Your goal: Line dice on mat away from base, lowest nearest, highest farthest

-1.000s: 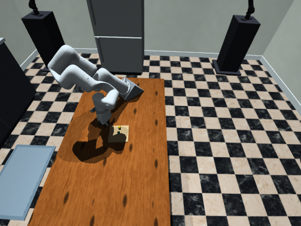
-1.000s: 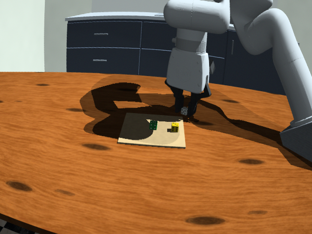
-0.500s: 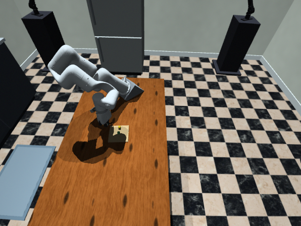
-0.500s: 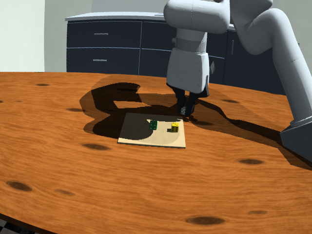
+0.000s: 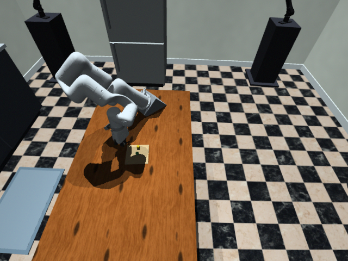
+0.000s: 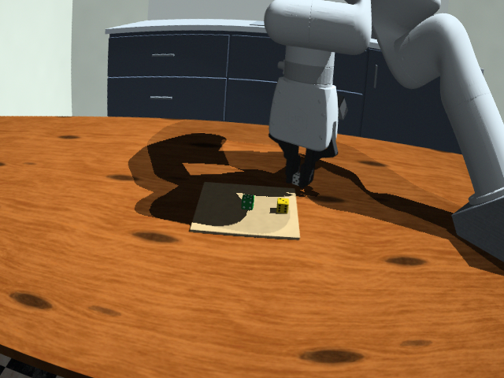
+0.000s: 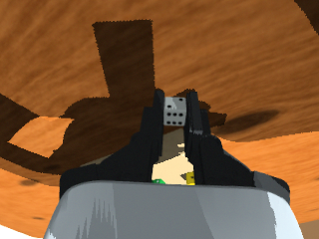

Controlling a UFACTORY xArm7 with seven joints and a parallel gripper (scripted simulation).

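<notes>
The green die lies 10 cm to the left of my hand, 7 cm ahead of it and 1 cm below it. From my hand the other things lie so: yellow die (10 cm to the left, 2 cm ahead, 1 cm below); then white die (1 cm below); then tan mat (10 cm to the left, 7 cm ahead, 2 cm below).
</notes>
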